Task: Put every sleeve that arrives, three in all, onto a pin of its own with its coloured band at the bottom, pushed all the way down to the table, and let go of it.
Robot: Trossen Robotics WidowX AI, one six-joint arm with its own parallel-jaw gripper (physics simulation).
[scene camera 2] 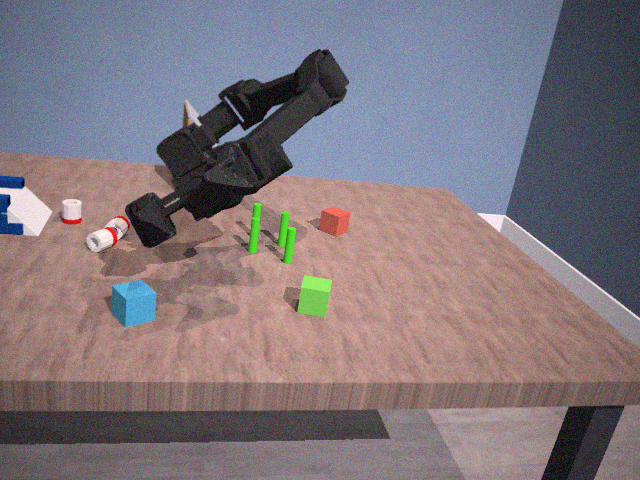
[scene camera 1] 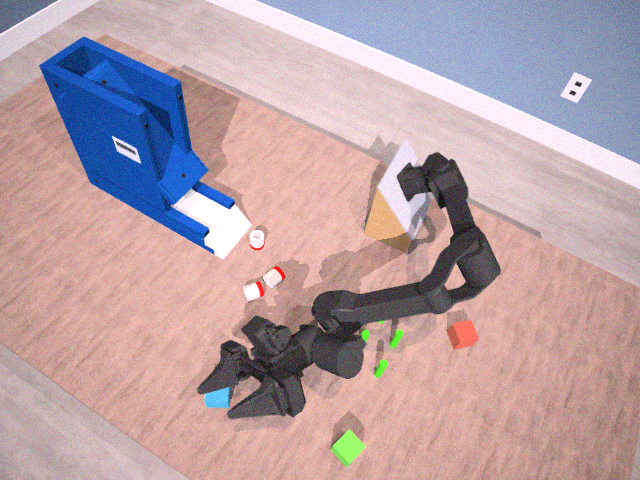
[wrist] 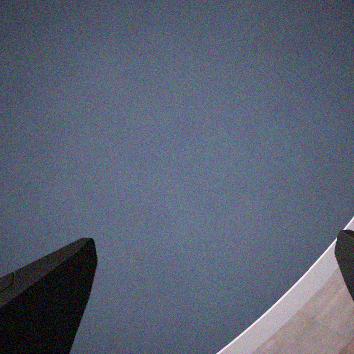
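One white sleeve (scene camera 1: 256,239) (scene camera 2: 71,210) stands upright by the chute's end, red band at the bottom. A second sleeve (scene camera 1: 273,277) (scene camera 2: 122,226) and a third sleeve (scene camera 1: 253,291) (scene camera 2: 101,240) lie on their sides close together, bands toward the right. Green pins stand in a group, among them a front pin (scene camera 1: 381,368) (scene camera 2: 290,245), a right pin (scene camera 1: 396,338) (scene camera 2: 283,228) and a left pin (scene camera 1: 365,336) (scene camera 2: 253,235); none bears a sleeve. The arm partly hides the group in scene camera 1. My gripper (scene camera 1: 214,403) (wrist: 221,249) is open and empty, raised above the table, away from sleeves and pins.
The blue chute (scene camera 1: 103,124) (scene camera 2: 11,181) has a white ramp (scene camera 1: 222,227) (scene camera 2: 32,211). A blue cube (scene camera 1: 217,399) (scene camera 2: 133,303), a green cube (scene camera 1: 348,447) (scene camera 2: 314,296) and a red cube (scene camera 1: 462,334) (scene camera 2: 334,221) lie around. A wooden wedge (scene camera 1: 387,222) stands near the arm's base.
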